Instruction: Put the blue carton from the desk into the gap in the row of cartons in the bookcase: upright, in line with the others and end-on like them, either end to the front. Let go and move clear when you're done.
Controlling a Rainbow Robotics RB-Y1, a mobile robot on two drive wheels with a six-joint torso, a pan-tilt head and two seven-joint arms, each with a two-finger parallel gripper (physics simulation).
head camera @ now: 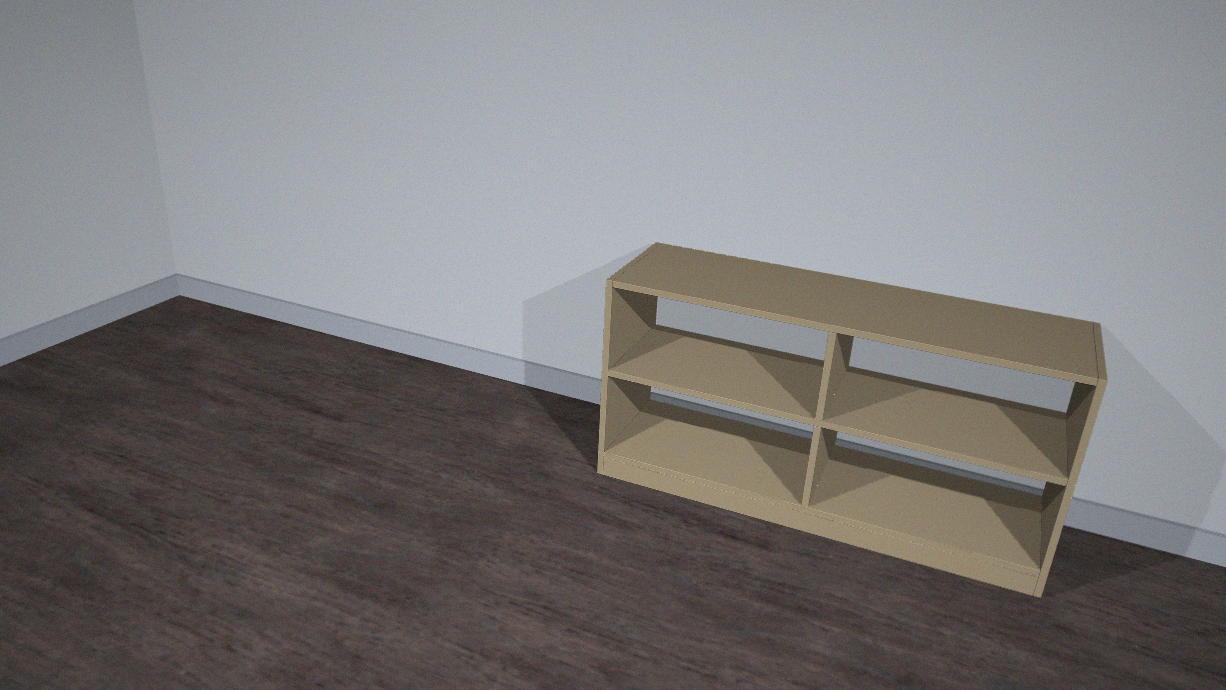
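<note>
The blue carton, the desk and the row of cartons do not show in the head camera view. A low beige shelf unit (857, 304) stands right of the middle, with two compartments above and two below. No carton shows in its compartments. I cannot tell whether it is the bookcase that the task names. Neither my left gripper nor my right gripper is in view.
The shelf unit stands on a dark wood floor (300, 531), close in front of a pale wall (428, 154). A light skirting board (360, 330) runs along the wall's foot to a room corner at the left.
</note>
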